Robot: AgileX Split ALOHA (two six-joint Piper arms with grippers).
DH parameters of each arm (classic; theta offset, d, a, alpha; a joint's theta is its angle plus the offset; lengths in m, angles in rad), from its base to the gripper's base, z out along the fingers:
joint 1: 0 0.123 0 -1.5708
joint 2: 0.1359 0 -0.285 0
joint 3: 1.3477 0 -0.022 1.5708
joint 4: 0 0.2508 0 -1.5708
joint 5: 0 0 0.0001 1.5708
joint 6: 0 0.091 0 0
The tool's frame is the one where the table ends.
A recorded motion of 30 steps. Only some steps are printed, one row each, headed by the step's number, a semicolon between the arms.
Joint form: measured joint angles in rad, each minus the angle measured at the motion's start. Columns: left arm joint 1, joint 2, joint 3, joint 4, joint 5, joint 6; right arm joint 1, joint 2, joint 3, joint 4, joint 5, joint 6.
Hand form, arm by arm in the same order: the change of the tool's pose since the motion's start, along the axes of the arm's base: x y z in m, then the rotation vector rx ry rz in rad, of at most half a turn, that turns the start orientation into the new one. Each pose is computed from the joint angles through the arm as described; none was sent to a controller.
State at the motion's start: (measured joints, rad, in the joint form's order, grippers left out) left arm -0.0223 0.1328 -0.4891 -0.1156 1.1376 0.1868; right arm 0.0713 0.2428 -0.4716 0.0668 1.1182 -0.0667
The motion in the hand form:
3: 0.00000 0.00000 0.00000 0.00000 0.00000 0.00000; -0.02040 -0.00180 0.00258 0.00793 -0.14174 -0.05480
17: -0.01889 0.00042 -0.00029 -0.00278 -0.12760 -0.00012; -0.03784 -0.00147 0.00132 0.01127 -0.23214 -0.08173
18: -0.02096 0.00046 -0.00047 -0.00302 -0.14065 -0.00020; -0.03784 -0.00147 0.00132 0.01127 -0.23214 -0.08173
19: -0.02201 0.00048 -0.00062 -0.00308 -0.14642 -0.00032; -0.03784 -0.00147 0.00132 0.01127 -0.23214 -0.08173
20: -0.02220 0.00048 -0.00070 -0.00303 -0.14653 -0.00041; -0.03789 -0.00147 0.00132 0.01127 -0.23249 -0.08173
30: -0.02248 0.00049 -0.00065 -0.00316 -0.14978 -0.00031; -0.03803 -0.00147 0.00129 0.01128 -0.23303 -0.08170
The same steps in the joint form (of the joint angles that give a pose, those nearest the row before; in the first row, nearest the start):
3: 0.0000 0.0000 0.0000 0.0000 0.0000 0.0000; -0.0559 -0.1461 0.0000 0.0020 0.0042 0.0001
17: 0.0000 -0.1307 0.0019 0.0000 0.0011 0.0000; -0.0857 -0.2600 -0.0021 0.0054 0.0298 0.0009
18: 0.0000 -0.1446 0.0019 0.0000 0.0021 0.0000; -0.0857 -0.2600 -0.0021 0.0054 0.0298 0.0009
19: 0.0000 -0.1515 0.0019 0.0000 0.0032 0.0000; -0.0857 -0.2600 -0.0021 0.0054 0.0298 0.0009
20: 0.0000 -0.1525 0.0019 0.0000 0.0041 0.0000; -0.0857 -0.2603 -0.0021 0.0054 0.0298 0.0009
30: 0.0000 -0.1548 0.0019 0.0000 0.0031 0.0000; -0.0857 -0.2612 -0.0022 0.0053 0.0302 0.0010

